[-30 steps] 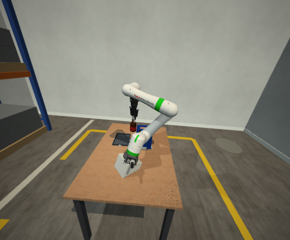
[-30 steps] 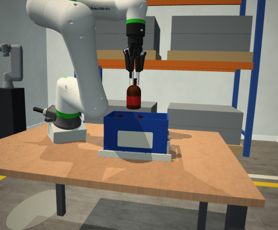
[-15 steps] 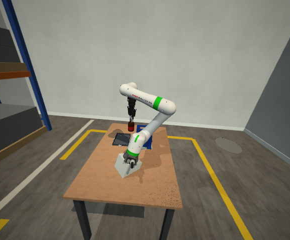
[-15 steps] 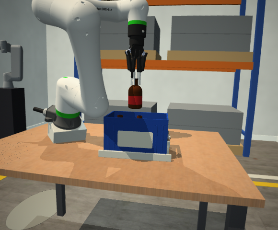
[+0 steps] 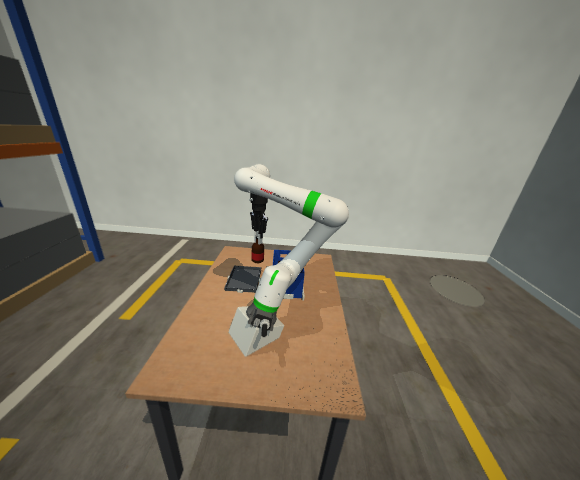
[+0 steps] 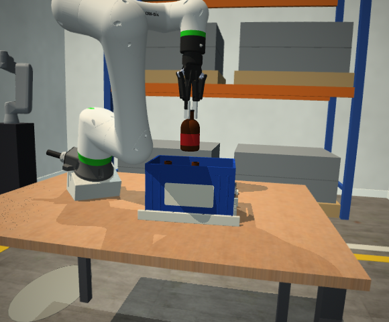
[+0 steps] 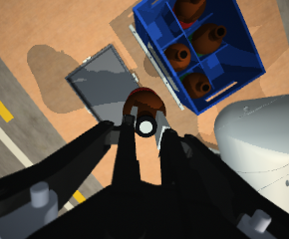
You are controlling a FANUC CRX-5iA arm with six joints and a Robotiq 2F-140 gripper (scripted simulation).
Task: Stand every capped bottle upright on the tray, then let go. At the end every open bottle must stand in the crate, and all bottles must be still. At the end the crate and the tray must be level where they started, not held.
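Now: hand 70 mm above the brown capped bottle. Round my hand: blue crate: 30 mm ahead, 180 mm to the right, 260 mm below; dark tray: 60 mm ahead, 90 mm to the left, 330 mm below; open bottle: 30 mm ahead, 130 mm to the right, 250 mm below.
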